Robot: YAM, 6 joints.
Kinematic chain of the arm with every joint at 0, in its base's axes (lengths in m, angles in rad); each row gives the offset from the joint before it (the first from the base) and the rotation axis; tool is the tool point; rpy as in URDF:
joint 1: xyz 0 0 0.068 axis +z
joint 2: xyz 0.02 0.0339 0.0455 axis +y
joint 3: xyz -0.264 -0.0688 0 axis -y
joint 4: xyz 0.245 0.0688 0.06 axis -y
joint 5: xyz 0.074 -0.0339 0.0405 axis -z
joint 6: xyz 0.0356 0 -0.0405 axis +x
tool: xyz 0 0 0 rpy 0 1.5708 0
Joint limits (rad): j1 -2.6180..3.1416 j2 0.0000..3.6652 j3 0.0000..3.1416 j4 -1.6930..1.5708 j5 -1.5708..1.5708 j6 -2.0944..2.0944
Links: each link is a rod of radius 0.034 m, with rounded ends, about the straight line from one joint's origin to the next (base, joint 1, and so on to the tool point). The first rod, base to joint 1, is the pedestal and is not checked.
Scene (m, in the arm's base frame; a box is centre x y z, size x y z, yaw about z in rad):
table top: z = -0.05
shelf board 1: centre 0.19 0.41 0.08 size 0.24 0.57 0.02 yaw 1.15
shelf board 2: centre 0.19 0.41 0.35 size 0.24 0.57 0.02 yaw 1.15
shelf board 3: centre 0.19 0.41 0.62 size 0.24 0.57 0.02 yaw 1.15
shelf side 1: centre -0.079 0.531 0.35 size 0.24 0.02 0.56 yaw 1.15
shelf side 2: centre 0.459 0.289 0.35 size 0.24 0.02 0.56 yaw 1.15
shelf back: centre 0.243 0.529 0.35 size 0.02 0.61 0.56 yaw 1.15
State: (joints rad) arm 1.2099 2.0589 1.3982 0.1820 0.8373 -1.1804
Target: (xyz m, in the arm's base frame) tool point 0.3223 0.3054 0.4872
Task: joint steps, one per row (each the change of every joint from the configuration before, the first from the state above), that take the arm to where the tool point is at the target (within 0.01 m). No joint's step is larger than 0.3 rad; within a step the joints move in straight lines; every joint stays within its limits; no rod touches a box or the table.
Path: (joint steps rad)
1: 0.0222 -0.2312 -0.2083 -0.1250 0.0372 0.0000
2: 0.0222 -0.2311 -0.2083 -0.1250 0.0372 0.0000
3: 0.0222 -0.2312 -0.2082 -0.1250 0.0372 0.0000
4: 0.0222 -0.2312 -0.2083 -0.1250 0.0372 0.0000
5: -0.2441 0.0424 0.2828 0.1457 -0.0277 0.0000
6: -0.2441 0.0423 0.2829 0.1457 -0.0278 0.0000
7: -0.2440 0.0424 0.2828 0.1457 -0.0278 0.0000
8: 0.0823 0.2265 0.2104 0.0721 -0.0491 0.0000
9: 0.0823 0.2264 0.2103 0.0720 -0.0492 0.0000
10: 0.0824 0.2265 0.2103 0.0721 -0.0491 0.0000

